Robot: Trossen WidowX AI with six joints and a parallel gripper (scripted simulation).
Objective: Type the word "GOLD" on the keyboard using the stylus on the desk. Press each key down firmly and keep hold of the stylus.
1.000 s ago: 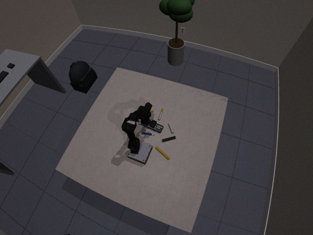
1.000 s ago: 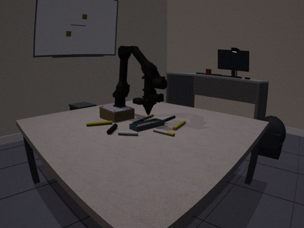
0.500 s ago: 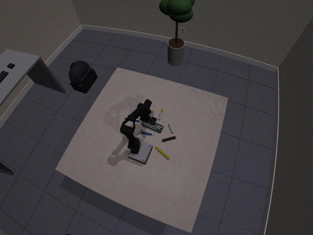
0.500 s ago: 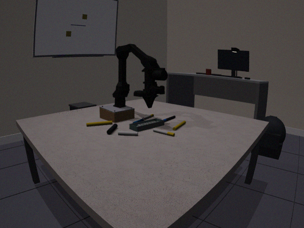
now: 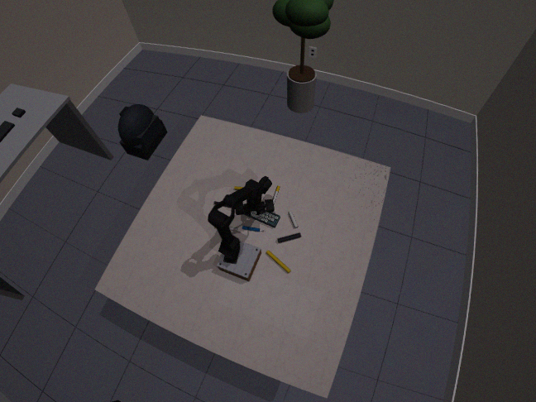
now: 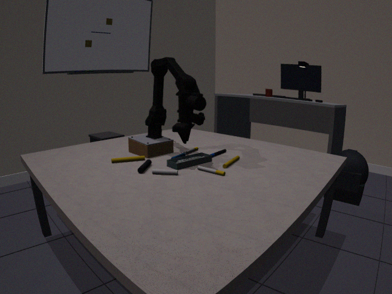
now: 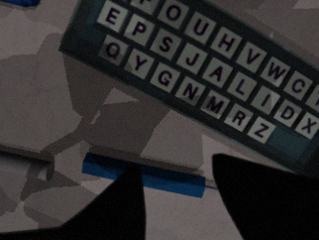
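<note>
Now: the blue stylus 8 cm below my gripper tip, 5 cm behind it and 2 cm to the right of it.
</note>
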